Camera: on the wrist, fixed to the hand. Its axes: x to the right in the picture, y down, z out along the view.
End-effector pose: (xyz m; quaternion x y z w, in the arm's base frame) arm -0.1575 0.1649 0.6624 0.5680 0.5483 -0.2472 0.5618
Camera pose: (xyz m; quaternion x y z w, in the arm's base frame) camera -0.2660 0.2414 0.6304 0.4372 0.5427 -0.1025 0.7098
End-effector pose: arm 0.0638 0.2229 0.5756 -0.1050 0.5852 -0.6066 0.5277
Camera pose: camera -0.0672 0.2403 0.6099 -0.2182 0.6976 -0.4210 0.5372
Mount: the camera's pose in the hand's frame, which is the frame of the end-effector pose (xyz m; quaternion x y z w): 0.0251 -0.0917 -0.0980 -0.2355 -0.0344 0.0493 0.9700
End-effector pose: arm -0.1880 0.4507 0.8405 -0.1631 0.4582 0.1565 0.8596
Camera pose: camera -0.2085 0.3298 0.7804 -0.3327 0.3861 0.3077 0.8035
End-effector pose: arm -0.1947 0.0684 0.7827 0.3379 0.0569 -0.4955 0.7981
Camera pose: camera -0.2342 0.0822 0.6527 0.1256 0.1278 -0.4395 0.8802
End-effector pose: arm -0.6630 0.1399 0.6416 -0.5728 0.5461 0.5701 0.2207
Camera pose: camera -0.5484 0.0728 0.6100 -0.5611 0.4161 0.7122 0.0699
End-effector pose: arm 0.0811 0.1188 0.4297 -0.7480 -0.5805 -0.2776 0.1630
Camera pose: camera -0.0247 0.1079 0.5154 0.8021 0.4664 0.3722 0.0243
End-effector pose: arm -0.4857 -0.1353 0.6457 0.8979 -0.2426 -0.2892 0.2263
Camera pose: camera -0.3781 -0.0519 0.6569 0.7958 -0.2193 -0.3574 0.4369
